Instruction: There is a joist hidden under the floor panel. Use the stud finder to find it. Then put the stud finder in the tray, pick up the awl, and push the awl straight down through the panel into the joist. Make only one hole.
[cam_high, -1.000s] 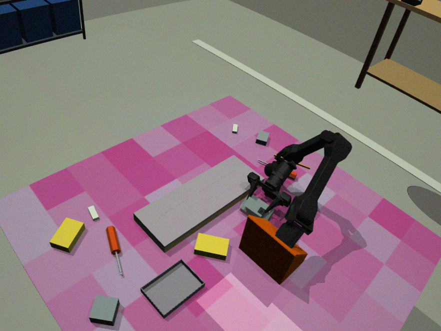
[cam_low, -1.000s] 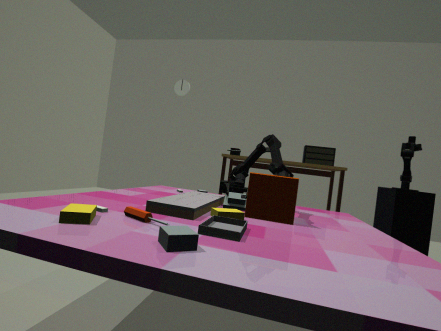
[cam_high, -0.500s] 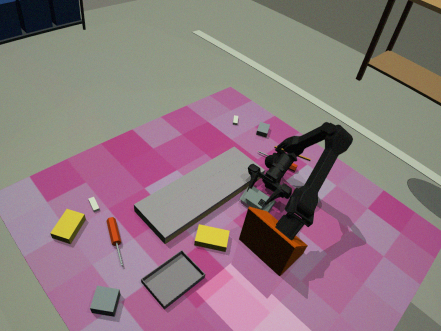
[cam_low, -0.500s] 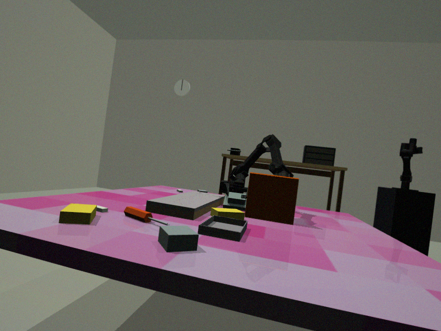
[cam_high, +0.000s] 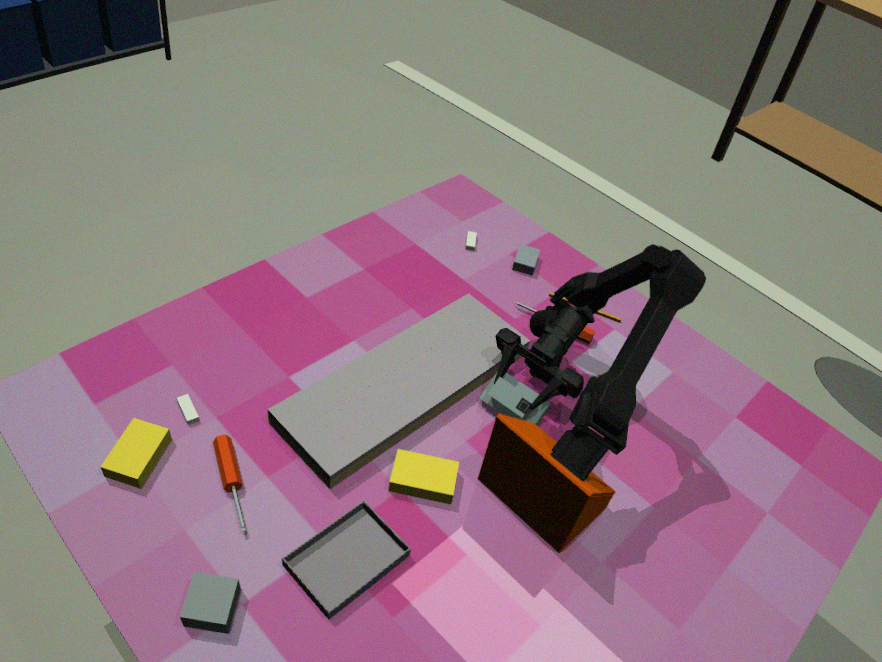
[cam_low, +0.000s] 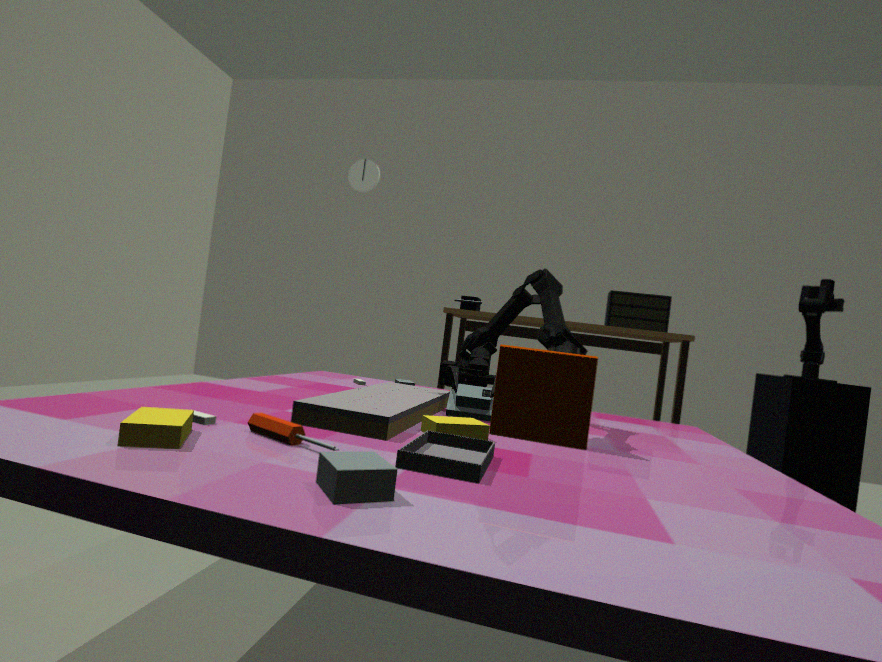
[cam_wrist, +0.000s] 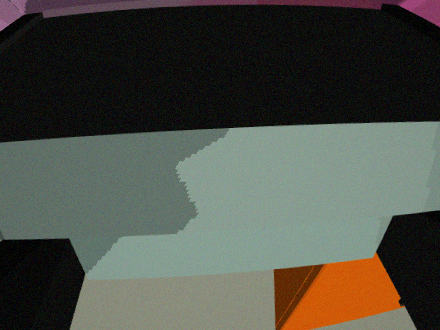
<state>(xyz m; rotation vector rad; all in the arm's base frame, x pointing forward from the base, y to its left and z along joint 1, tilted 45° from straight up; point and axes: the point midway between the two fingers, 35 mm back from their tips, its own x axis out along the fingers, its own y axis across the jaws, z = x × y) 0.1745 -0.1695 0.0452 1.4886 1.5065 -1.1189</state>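
Right now the stud finder is 20 mm behind my gripper tip and 10 mm below it. Also, from my gripper tip: indicator light 30 mm behind, 10 mm to the left, 10 mm above; thin stick 390 mm to the right, 60 mm below, 60 mm ahead; awl 140 mm to the right, 50 mm below, 20 mm behind.
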